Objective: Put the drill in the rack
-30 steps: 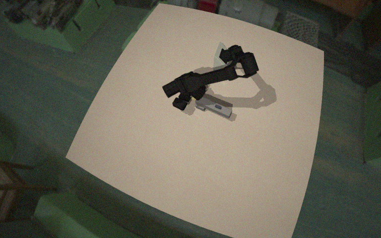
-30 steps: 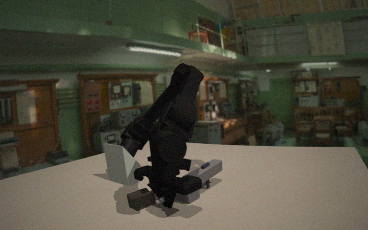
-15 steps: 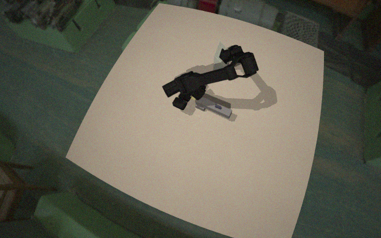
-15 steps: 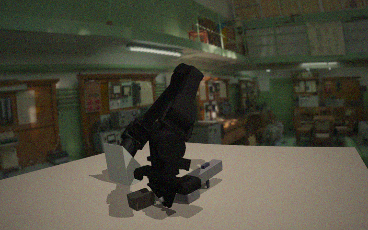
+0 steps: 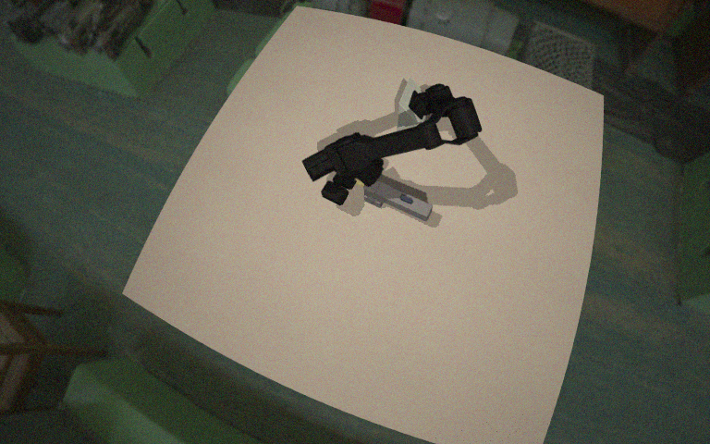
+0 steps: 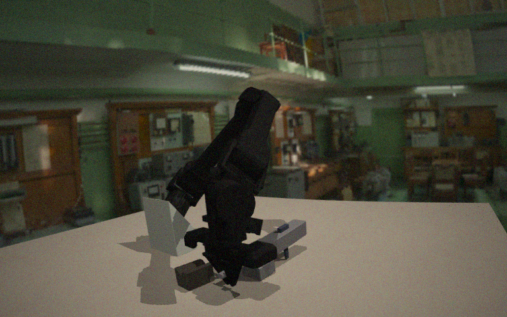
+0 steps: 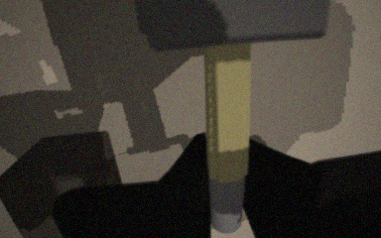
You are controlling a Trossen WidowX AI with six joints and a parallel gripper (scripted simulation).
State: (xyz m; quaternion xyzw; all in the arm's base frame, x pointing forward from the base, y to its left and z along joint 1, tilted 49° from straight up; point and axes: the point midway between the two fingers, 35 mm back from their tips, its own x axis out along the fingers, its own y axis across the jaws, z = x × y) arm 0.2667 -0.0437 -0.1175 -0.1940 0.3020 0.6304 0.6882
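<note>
Now: the drill 10 mm ahead of my gripper tip, 40 mm to the left of it and 40 mm above it. Also, from my gripper tip: dark rack: 80 mm behind, 10 mm to the right, 10 mm above; then blue key: 30 mm ahead, 170 mm to the left, 50 mm above; then grey holder block: 20 mm ahead, 140 mm to the left, 40 mm above.
</note>
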